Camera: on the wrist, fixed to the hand. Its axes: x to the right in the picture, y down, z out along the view.
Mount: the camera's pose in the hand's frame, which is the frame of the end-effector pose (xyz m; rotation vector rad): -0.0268 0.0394 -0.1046 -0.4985 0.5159 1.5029
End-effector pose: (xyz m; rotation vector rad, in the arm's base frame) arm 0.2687 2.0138 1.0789 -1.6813 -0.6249 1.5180
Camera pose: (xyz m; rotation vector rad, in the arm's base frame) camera 0.3609 1.9472 1.0625 2.2855 -0.6388 -1.2471
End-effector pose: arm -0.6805 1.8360 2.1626 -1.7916 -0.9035 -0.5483
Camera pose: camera -0.6617 1.7226 2.1607 -2.0359 1.0310 -0.1715
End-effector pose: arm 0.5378 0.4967 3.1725 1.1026 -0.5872 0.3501
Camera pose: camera 0.5232 0.6087 3.1513 -0.1177 -0.8801 1.6175
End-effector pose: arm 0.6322 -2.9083 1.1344 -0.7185 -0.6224 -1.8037
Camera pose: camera 0.6579 -2.9777 1.0464 -0.6720 0.6582 -0.5979
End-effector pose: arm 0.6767 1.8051 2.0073 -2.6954 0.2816 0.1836
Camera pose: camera 0.6508 1.7303 2.0906 1.8689 -2.1651 0.0418
